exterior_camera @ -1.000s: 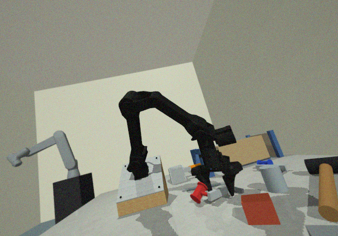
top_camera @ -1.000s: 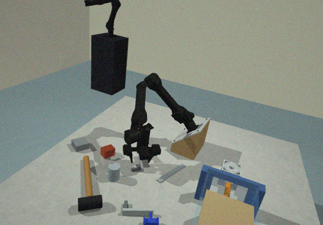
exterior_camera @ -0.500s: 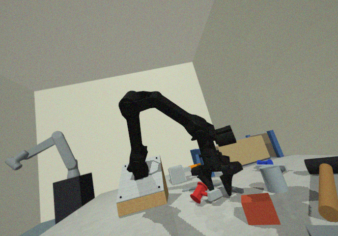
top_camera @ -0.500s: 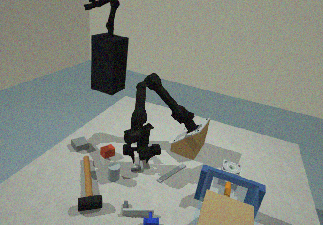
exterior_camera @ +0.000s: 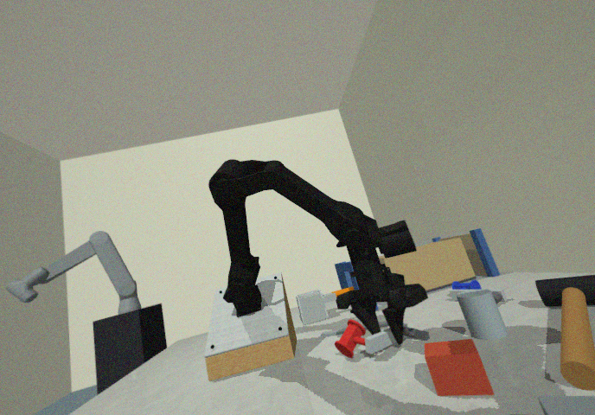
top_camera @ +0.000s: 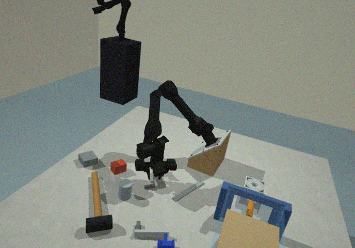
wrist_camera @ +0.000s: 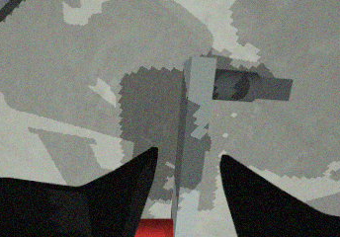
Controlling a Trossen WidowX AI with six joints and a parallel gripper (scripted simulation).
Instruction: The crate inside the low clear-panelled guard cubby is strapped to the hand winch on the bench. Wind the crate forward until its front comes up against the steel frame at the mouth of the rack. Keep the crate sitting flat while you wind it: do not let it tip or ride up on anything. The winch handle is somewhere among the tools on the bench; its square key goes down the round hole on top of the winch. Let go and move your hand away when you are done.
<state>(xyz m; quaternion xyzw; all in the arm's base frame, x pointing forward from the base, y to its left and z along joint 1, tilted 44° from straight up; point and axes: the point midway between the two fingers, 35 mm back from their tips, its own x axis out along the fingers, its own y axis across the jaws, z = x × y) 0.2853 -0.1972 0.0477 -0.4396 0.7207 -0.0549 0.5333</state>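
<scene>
My gripper tip is now 20 mm past the red-knobbed crank handle and 10 mm below it. From my gripper tip the other things lie so: L-shaped crank (280 mm ahead, 150 mm to the left, 10 mm above); then flat grey bar (30 mm behind, 170 mm to the left, 10 mm below); then red knob (60 mm behind, 20 mm above).
</scene>
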